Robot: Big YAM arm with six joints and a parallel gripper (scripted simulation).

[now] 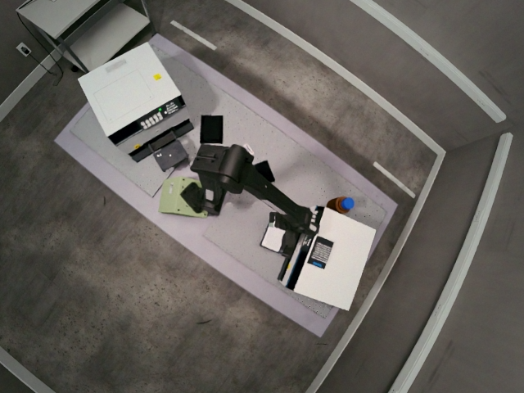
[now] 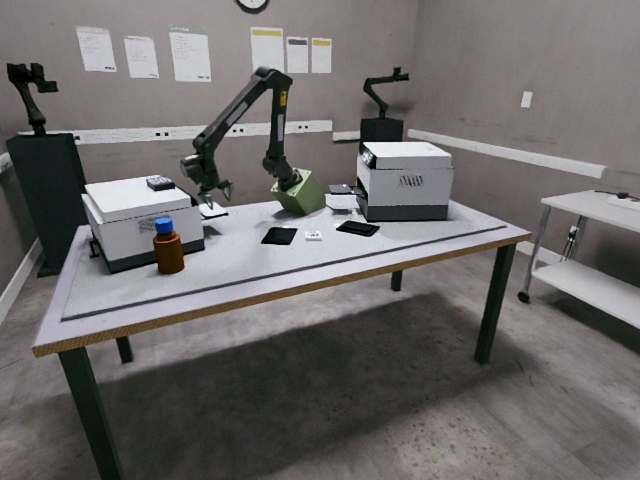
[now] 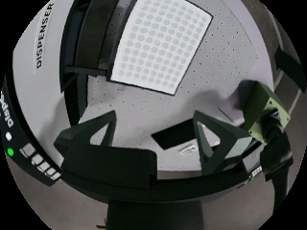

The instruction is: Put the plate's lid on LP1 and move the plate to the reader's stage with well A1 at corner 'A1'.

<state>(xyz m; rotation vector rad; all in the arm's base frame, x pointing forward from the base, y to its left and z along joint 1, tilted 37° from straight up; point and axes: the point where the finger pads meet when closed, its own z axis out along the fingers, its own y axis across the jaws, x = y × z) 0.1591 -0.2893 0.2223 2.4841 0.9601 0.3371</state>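
Now: hand 70 mm past the white well plate, 30 mm to the left of it and 40 mm above it. Also, from my hand: black pad: 130 mm ahead, 210 mm to the left, 130 mm below; then white label: 100 mm ahead, 490 mm to the left, 130 mm below; then brown capped bottle: 250 mm ahead, 220 mm to the right, 20 mm below.
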